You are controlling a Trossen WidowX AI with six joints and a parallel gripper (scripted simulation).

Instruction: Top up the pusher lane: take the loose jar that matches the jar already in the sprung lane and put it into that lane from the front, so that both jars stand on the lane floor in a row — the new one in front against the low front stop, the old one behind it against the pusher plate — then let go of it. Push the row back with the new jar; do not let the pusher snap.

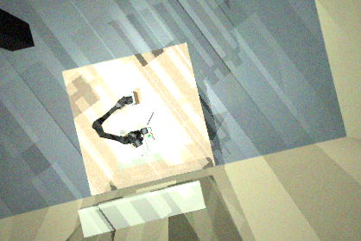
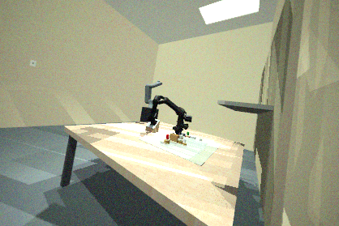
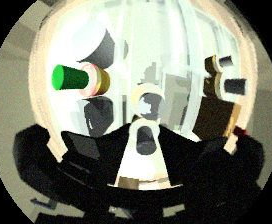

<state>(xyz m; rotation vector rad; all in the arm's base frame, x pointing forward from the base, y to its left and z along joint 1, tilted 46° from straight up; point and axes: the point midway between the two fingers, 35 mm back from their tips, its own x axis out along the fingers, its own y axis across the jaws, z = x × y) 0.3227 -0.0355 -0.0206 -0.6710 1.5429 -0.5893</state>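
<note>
The brown box is 12 cm to the right of my gripper tip, 3 cm ahead of it and 1 cm above it. Round my gripper tip: shelf 51 cm ahead, 34 cm above.
</note>
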